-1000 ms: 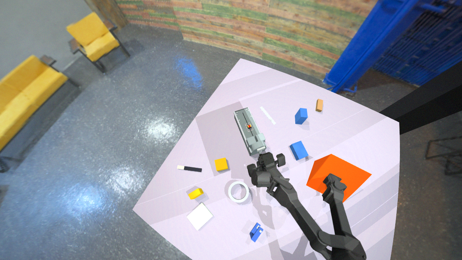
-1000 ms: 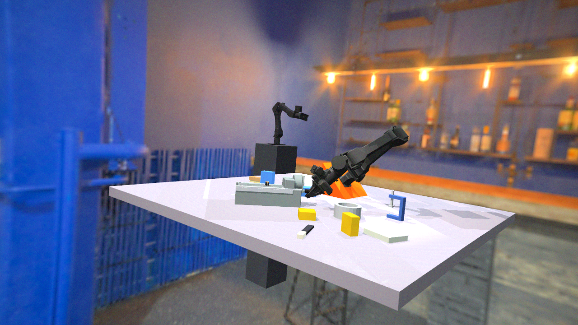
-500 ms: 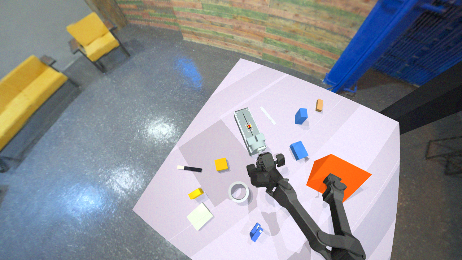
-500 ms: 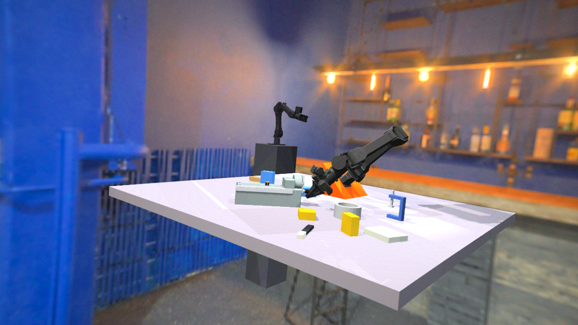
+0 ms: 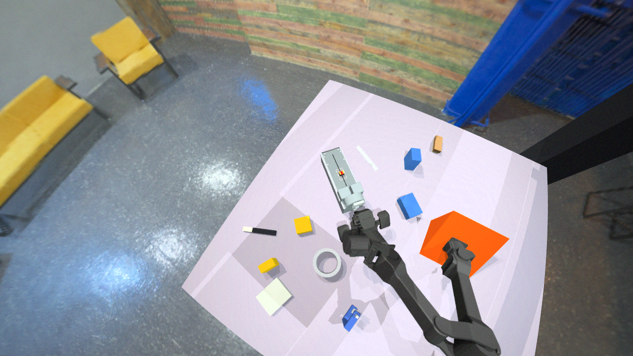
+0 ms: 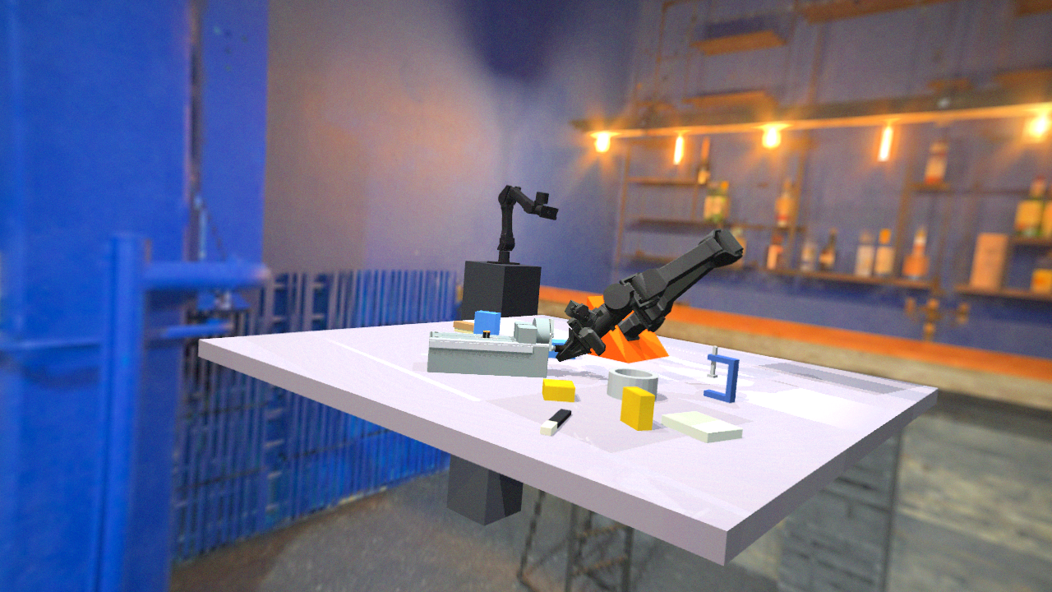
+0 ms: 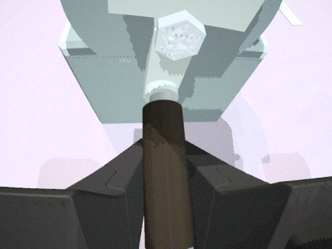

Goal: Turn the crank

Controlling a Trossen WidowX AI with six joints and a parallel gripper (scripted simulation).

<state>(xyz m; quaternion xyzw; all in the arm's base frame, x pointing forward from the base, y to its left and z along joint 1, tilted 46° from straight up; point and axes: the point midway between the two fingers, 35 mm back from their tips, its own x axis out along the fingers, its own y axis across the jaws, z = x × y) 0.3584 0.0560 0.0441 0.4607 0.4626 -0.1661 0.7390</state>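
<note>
My gripper tip is now 10 mm past the brown crank handle, 10 mm to the right of it and 30 mm below it. Also, from my gripper tip: metal strip 70 mm ahead, 280 mm to the right, 30 mm below; then blue clamp 140 mm behind, 330 mm to the left, 20 mm above; then red pointer 120 mm ahead, 110 mm to the right, 50 mm above.
</note>
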